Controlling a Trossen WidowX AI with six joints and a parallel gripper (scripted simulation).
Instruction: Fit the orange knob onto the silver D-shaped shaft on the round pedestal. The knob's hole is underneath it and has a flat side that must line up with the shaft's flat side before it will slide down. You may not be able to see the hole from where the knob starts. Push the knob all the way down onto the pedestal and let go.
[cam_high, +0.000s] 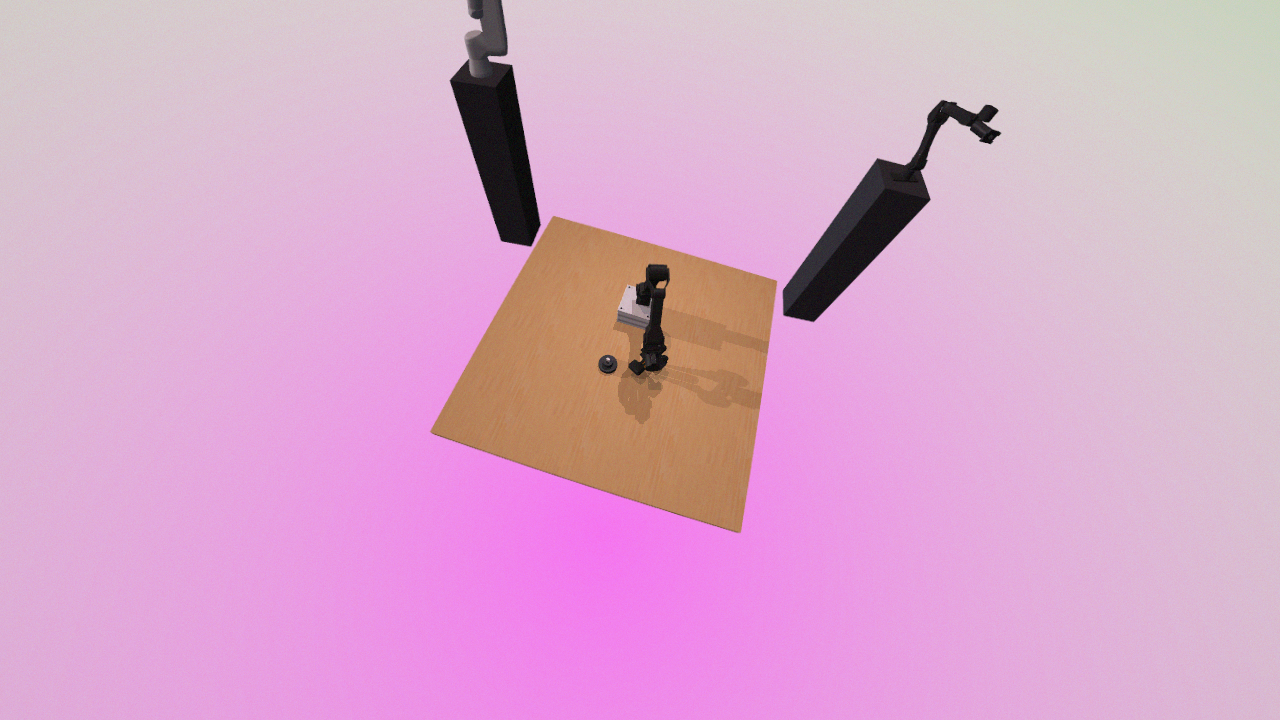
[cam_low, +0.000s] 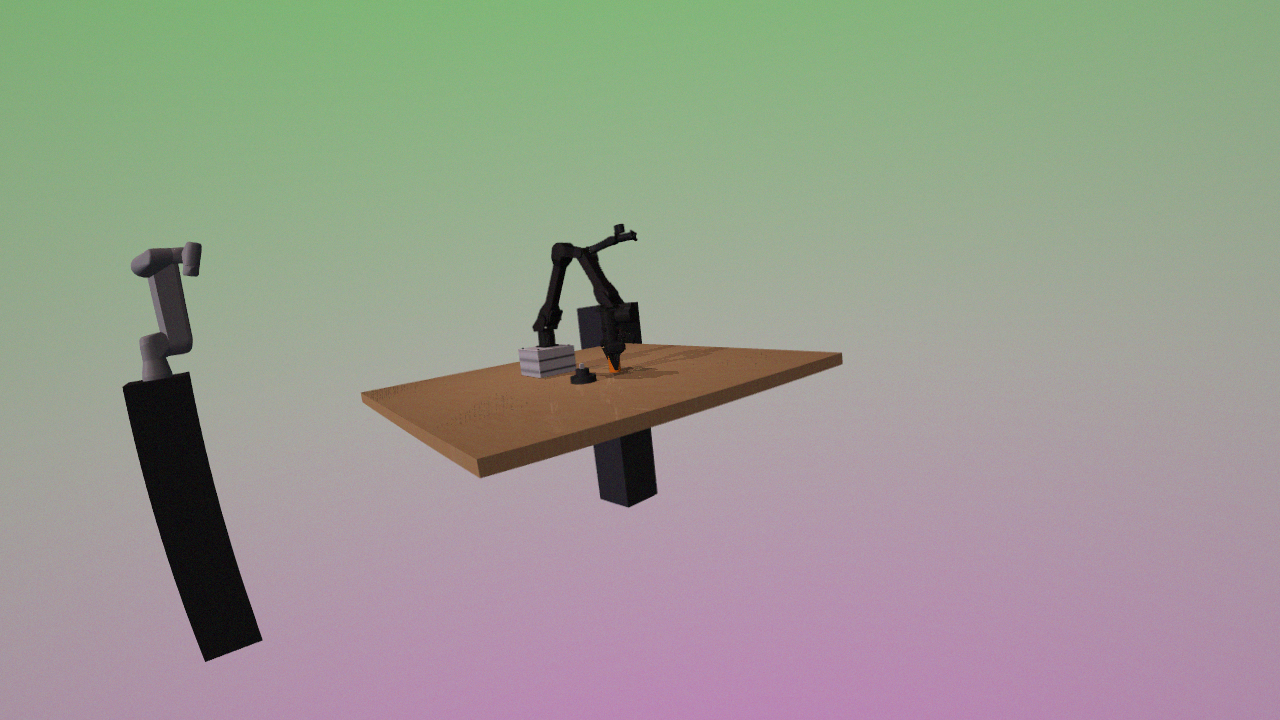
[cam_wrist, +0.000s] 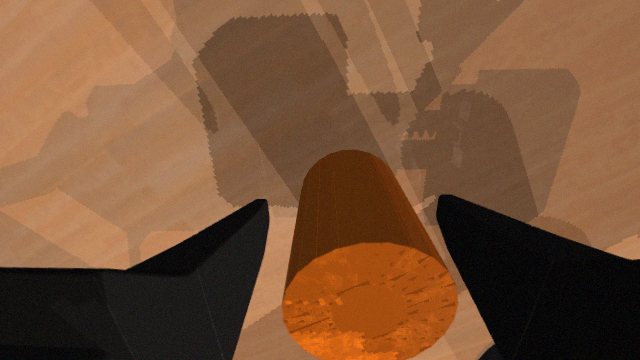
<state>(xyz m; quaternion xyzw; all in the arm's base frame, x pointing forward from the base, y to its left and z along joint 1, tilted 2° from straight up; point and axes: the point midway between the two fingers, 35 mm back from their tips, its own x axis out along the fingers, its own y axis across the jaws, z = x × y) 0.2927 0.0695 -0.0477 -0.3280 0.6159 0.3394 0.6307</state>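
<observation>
The orange knob is 3 cm above my gripper tip. Round my gripper tip: pedestal: 17 cm to the right, 3 cm ahead, 2 cm above.
</observation>
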